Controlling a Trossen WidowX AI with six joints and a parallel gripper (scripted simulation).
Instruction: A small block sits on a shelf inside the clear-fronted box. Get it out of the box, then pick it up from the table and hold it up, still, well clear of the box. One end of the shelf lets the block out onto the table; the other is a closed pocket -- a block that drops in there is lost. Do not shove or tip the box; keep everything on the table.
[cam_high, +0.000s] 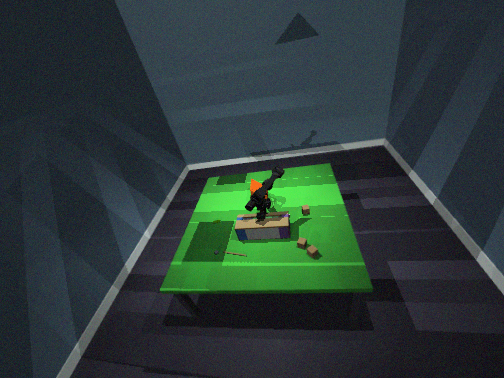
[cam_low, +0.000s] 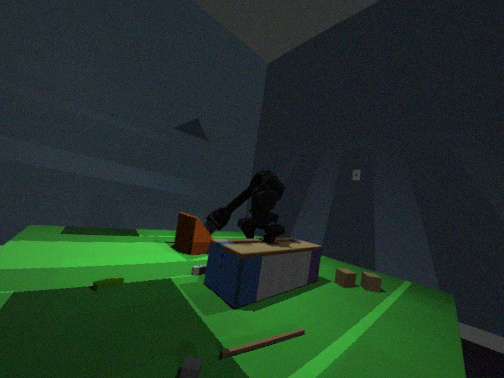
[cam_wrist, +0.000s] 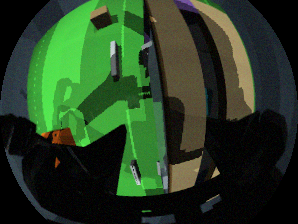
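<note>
Right now my gripper tip is 30 mm short of the box, 30 mm above it and 20 mm to the left of it. From my gripper tip the other things lie so: yellow-green bar: 430 mm to the right, 90 mm behind, 80 mm below; then small grey cube: 370 mm to the right, 230 mm ahead, 80 mm below; then thin brown stick: 250 mm ahead, 240 mm to the right, 80 mm below.
</note>
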